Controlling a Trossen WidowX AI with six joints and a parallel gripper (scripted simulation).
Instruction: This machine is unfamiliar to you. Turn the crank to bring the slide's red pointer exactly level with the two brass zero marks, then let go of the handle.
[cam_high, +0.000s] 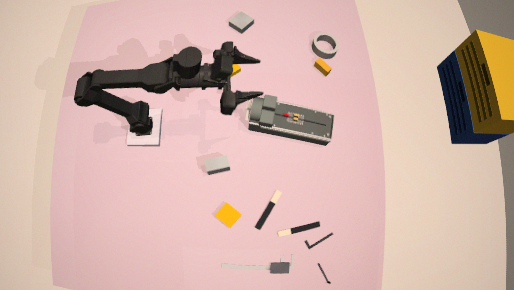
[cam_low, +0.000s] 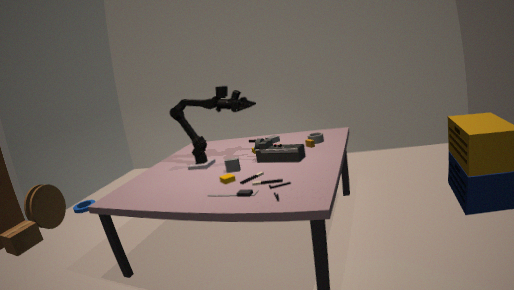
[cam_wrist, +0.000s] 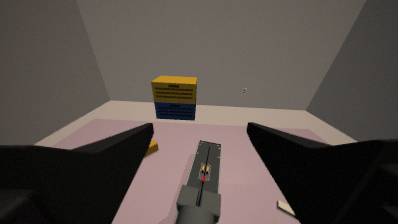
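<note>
Right now my gripper tip is 5 cm past the dark crank handle, 4 cm to the right of it and 21 cm above it. Also, from my gripper tip: orange block 25 cm ahead, 18 cm to the left, 30 cm below; then red pointer 9 cm ahead, 3 cm to the right, 24 cm below.
</note>
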